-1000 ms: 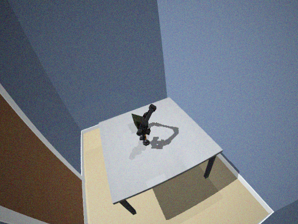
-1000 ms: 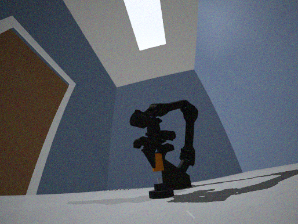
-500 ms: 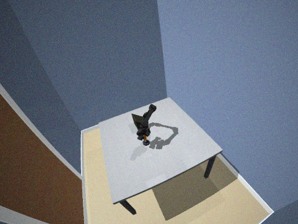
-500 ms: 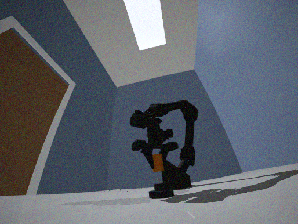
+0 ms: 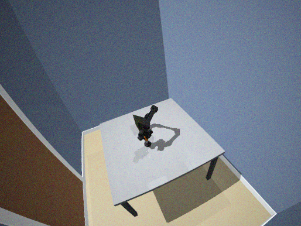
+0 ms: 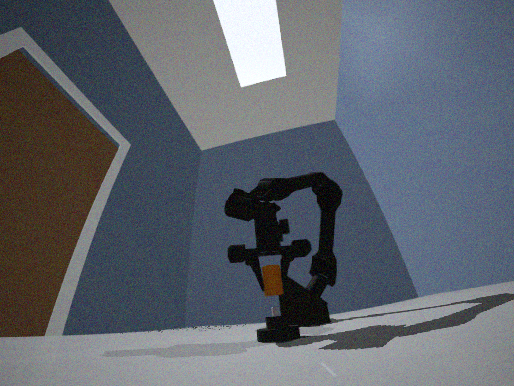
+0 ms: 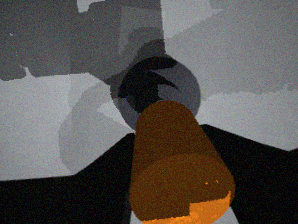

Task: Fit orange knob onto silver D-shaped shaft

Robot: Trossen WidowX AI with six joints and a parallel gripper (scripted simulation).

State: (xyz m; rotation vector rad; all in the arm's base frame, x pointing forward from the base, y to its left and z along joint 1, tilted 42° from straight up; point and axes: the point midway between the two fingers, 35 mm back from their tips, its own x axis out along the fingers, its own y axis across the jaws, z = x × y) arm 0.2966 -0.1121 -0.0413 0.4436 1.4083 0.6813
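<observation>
The orange knob lies 30 mm above my gripper tip. Round my gripper tip: round pedestal: 60 mm below.
</observation>
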